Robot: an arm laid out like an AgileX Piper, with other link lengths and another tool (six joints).
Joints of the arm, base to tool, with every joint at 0 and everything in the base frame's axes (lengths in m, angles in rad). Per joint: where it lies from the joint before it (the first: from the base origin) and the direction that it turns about. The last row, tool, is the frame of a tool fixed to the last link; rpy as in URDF.
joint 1: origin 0 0 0.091 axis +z
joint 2: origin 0 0 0 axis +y
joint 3: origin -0.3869 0 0.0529 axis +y
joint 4: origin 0.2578 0 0.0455 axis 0.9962 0 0.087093
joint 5: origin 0 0 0 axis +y
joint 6: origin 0.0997 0 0.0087 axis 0.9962 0 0.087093
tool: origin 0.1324 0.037 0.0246 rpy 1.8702 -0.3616 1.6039
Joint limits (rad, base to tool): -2.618..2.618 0..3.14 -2.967..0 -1.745..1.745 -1.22..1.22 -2.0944..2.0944
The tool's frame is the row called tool.
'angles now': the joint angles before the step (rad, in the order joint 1, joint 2, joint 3, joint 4, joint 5, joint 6). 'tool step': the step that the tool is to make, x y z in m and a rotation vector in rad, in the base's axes. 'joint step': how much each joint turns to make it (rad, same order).
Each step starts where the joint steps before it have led.
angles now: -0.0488 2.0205 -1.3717 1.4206 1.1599 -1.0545
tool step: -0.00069 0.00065 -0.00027 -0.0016 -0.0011 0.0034
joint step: 0.0011 0.0000 0.0000 -0.0020 0.0010 -0.0014
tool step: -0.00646 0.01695 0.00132 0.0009 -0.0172 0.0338
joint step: 0.0329 -0.0001 0.0000 0.0082 -0.0010 -0.0187
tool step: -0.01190 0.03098 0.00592 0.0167 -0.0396 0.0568
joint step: 0.0608 0.0001 0.0000 0.0333 0.0001 -0.0440
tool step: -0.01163 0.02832 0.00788 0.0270 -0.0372 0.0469
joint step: 0.0569 0.0000 0.0000 0.0429 0.0009 -0.0429
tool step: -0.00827 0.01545 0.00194 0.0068 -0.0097 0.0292
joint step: 0.0320 0.0000 0.0000 0.0107 0.0000 -0.0114
